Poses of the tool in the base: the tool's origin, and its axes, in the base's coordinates. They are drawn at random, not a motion.
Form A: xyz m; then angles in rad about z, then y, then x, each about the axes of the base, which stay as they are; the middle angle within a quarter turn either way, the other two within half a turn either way.
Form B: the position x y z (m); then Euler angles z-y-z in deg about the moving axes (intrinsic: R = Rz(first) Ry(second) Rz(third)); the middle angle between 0 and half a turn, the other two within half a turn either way. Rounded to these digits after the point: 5 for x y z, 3 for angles.
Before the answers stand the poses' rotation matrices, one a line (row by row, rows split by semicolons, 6 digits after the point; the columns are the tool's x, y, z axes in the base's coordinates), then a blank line. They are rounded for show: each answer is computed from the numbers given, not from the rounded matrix.
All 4 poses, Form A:
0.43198 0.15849 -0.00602 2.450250 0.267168 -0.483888
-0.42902 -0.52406 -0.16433 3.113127 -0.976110 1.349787
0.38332 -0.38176 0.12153 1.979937 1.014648 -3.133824
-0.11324 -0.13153 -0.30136 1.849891 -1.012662 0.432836
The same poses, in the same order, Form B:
-0.743059 -0.614953 0.264001; 0.658993 -0.603638 0.448719; -0.116580 0.507400 0.853788
-0.560022 -0.015946 -0.828324; 0.814089 -0.196124 -0.546622; -0.153738 -0.980450 0.122815
-0.210017 -0.484346 0.849295; -0.914811 0.403862 0.004101; -0.344985 -0.776083 -0.527903
-0.145898 -0.509112 -0.848245; 0.970669 0.091946 -0.222141; 0.191087 -0.855775 0.480764

0.43198 0.15849 -0.00602 59.530 31.374 77.060
-0.42902 -0.52406 -0.16433 -146.579 82.945 -81.088
0.38332 -0.38176 0.12153 0.277 121.864 -66.034
-0.11324 -0.13153 -0.30136 -165.325 61.265 -102.587

